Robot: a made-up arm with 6 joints.
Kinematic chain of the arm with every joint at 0, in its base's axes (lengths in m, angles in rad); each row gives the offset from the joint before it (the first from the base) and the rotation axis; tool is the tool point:
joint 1: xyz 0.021 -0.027 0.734 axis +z
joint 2: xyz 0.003 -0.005 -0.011 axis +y
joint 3: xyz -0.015 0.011 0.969 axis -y
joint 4: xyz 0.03 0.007 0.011 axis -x
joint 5: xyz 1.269 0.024 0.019 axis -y
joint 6: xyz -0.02 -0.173 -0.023 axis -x
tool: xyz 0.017 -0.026 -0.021
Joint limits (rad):
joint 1: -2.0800..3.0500
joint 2: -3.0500..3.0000
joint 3: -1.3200..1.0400
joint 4: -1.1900..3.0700
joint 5: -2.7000..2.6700
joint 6: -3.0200..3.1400
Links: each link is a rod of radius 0.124 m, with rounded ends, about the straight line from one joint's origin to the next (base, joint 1, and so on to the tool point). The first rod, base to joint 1, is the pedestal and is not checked.
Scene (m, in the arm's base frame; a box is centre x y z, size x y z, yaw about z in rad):
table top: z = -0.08
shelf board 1: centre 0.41 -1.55 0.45 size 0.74 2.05 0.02 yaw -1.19
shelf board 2: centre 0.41 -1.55 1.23 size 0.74 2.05 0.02 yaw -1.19
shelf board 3: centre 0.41 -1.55 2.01 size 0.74 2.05 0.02 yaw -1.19
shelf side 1: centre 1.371 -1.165 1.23 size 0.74 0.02 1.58 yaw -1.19
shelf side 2: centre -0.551 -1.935 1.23 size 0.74 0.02 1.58 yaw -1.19
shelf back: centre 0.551 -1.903 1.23 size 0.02 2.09 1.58 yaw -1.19
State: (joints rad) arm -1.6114 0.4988 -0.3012 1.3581 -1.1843 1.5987
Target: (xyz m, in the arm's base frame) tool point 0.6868 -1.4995 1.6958
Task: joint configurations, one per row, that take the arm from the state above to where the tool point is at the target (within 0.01 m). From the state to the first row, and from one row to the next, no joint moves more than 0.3 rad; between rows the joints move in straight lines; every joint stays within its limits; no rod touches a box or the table.
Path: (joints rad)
1: -1.7158 0.2976 -0.5567 1.3361 -1.1829 1.5954
2: -1.8203 0.0964 -0.8122 1.3141 -1.1815 1.5921
3: -1.5851 -0.1042 -0.7226 1.3463 -1.1809 1.5920
4: -1.3500 -0.3048 -0.6331 1.3785 -1.1804 1.5920
5: -1.1149 -0.5054 -0.5436 1.4108 -1.1798 1.5919
6: -1.1271 -0.2268 -0.2855 1.4103 -1.1817 1.5944
7: -1.1393 0.0518 -0.0274 1.4098 -1.1836 1.5969
8: -1.1515 0.3304 0.2307 1.4093 -1.1855 1.5993

